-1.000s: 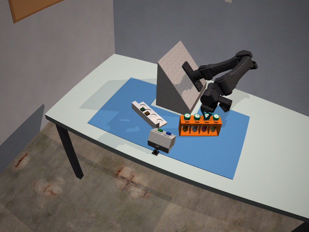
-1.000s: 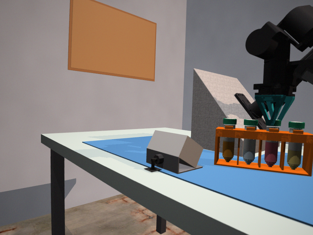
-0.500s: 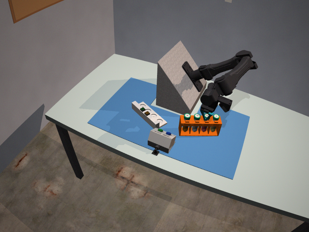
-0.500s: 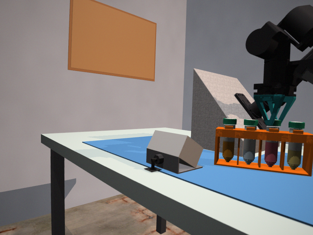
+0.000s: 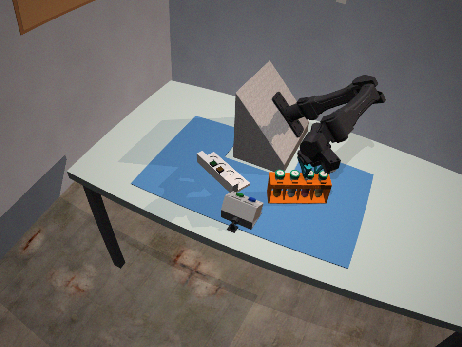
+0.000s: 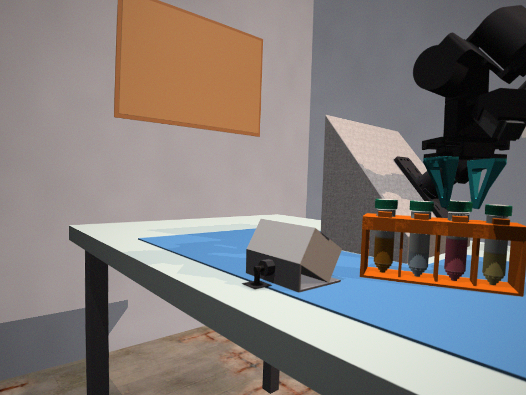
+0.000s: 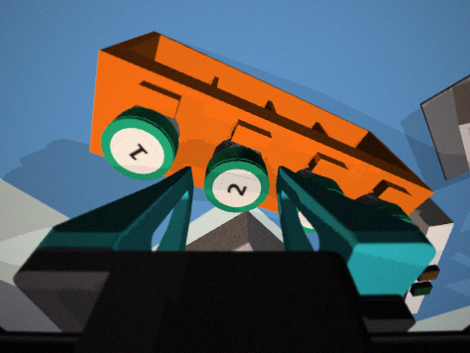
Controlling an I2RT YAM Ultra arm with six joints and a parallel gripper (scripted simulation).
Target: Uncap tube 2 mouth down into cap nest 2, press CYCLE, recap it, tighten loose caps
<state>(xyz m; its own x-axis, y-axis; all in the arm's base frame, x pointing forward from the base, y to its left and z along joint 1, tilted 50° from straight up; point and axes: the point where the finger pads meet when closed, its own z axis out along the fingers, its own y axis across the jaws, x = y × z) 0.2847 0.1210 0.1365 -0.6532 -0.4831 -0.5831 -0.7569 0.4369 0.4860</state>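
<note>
Right now my hand is 1 cm above the cap 2. Round my hand: cap 3: 5 cm to the right, 2 cm ahead, 1 cm below; then cap 4: 10 cm to the right, 5 cm ahead, 1 cm below; then cap 1: 4 cm to the left, 2 cm behind, 1 cm below.
</note>
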